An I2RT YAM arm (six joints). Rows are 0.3 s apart.
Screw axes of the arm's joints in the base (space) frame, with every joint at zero. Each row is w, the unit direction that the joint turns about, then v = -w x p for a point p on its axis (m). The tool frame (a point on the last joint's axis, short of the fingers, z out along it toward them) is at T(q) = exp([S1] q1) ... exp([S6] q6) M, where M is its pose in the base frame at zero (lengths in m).
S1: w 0 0 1 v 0.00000 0.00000 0.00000
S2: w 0 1 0 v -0.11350 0.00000 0.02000
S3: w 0 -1 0 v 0.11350 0.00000 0.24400
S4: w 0 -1 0 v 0.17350 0.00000 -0.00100
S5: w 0 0 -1 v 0.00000 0.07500 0.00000
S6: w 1 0 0 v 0.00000 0.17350 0.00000
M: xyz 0.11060 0.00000 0.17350 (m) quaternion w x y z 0.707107 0 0.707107 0
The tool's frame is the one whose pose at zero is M.
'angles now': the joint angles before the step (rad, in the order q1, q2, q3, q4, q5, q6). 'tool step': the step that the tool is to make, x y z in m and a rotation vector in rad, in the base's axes. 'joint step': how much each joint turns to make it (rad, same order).
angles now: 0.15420, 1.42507, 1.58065, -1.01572, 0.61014, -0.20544
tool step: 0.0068, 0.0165, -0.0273, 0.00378, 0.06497, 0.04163
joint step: 0.05193, 0.02382, -0.07400, 0.02234, -0.00560, 0.02145
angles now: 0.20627, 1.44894, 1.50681, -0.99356, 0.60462, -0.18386
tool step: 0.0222, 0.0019, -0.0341, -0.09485, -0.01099, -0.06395
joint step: 0.00178, 0.05965, -0.09172, 0.14506, 0.11554, -0.00398
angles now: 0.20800, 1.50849, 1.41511, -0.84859, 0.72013, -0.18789
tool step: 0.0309, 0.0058, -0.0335, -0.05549, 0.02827, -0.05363
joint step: 0.00338, 0.13060, 0.00484, 0.06792, 0.07213, 0.02712
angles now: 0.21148, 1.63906, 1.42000, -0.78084, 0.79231, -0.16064
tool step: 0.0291, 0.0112, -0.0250, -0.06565, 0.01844, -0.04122
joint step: 0.01819, 0.13909, 0.06347, 0.02146, 0.08211, 0.02940
